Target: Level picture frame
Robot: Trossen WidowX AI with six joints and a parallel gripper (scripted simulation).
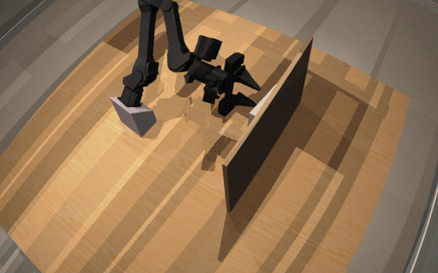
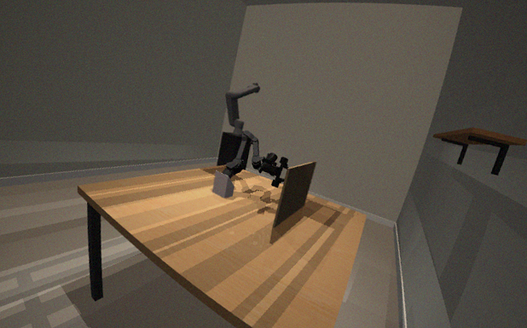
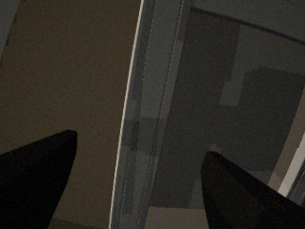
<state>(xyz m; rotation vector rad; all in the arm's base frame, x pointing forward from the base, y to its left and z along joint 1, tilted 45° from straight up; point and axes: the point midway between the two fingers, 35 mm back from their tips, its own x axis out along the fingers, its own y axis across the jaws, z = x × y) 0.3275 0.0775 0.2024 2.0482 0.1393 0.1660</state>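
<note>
The picture frame lies 50 mm below my gripper tip, 40 mm ahead of it and 10 mm to the right of it. The rest, counted from my gripper tip: wall panel 60 mm below, 50 mm ahead, 10 mm to the right.
</note>
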